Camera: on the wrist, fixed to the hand. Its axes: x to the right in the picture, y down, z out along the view.
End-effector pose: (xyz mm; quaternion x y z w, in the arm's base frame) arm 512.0 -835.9 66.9 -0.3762 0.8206 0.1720 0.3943
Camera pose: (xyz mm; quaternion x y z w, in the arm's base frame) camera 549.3 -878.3 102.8 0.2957 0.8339 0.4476 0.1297
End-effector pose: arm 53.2 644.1 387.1 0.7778 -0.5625 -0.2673 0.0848
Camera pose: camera 109.3 680.1 393.4 0.1416 -0.9312 -0.1577 0.2966
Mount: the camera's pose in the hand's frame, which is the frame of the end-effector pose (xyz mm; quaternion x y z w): -22.6 -56.5 -27.9 -0.0585 0.0031 0.7105 0.7012
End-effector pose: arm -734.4 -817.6 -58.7 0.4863 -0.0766 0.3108 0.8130
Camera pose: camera -724.6 -822.8 -124.7 0.2381 -0.4149 0.7927 0.3780
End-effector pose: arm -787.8 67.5 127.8 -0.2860 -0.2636 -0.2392 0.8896
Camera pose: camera -828.0 15.2 116.3 -0.4392 0.0351 0.4481 0.7779
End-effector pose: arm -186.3 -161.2 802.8 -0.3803 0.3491 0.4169 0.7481
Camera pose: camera -151.0 -213.8 824.4 -0.0637 0.4930 0.8431 0.2050
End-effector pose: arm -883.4 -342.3 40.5 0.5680 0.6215 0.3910 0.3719
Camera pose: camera -930.4 -369.4 1.2 0.8169 0.0105 0.5765 0.0143
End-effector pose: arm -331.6 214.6 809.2 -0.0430 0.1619 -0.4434 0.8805
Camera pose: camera -396.5 200.4 800.8 0.0347 0.1728 0.3240 0.9295
